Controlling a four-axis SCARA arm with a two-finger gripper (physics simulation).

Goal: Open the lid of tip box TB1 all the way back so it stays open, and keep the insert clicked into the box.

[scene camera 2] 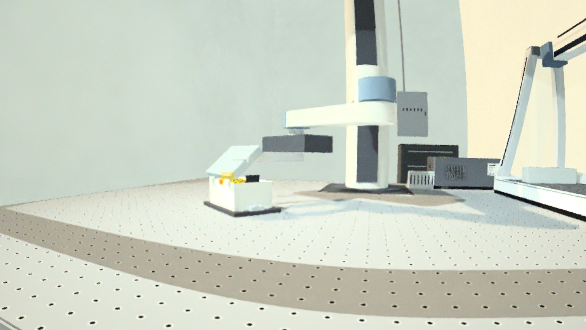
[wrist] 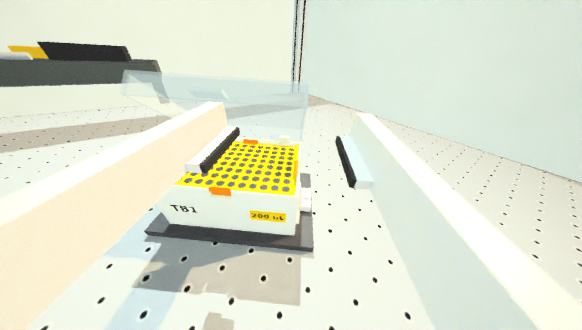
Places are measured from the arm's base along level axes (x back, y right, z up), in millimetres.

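Pixels of known places: gripper, fingertip midpoint: (scene camera 2: 237, 156) (wrist: 287, 123); arm's base, origin of the base link: (scene camera 2: 366, 191).
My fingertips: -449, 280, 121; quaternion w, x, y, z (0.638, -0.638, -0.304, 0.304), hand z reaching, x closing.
Note:
Ahead of a thing's pixels: the offset from my fingertips to its middle, as dx, dy, dz. "*": to the spot under its first point. Level surfaces: height alone.
Tip box TB1 @[-47, -25, -75] (scene camera 2: 252, 197) (wrist: 232, 212) is white and stands upright on a dark base plate @[* +33, -3, -100] (wrist: 300, 243). Its clear pale-blue lid @[-58, -16, -10] (scene camera 2: 234, 160) (wrist: 267, 105) is raised at a slant above the far side of the box in the wrist view, partly open. The yellow insert @[-47, -25, -44] (scene camera 2: 227, 175) (wrist: 265, 167) sits in the box and looks about level with the rim, with orange tabs at its edges. My gripper (wrist: 287, 123) is shut with nothing held; its fingers stay apart even so. The left finger's black-edged pad overlaps the insert's left side in the wrist view; the right finger is beyond the box's right side.
The arm's column (scene camera 2: 367, 157) stands behind and right of the box. A grey device @[* +483, -647, -46] (scene camera 2: 465, 172), a dark cabinet (scene camera 2: 430, 149) and a small white rack @[* +494, -480, -51] (scene camera 2: 421, 172) are farther right. A white frame @[* +378, -796, +163] (scene camera 2: 515, 112) stands at the right edge. The table @[dz -108] (scene camera 2: 320, 240) is perforated.

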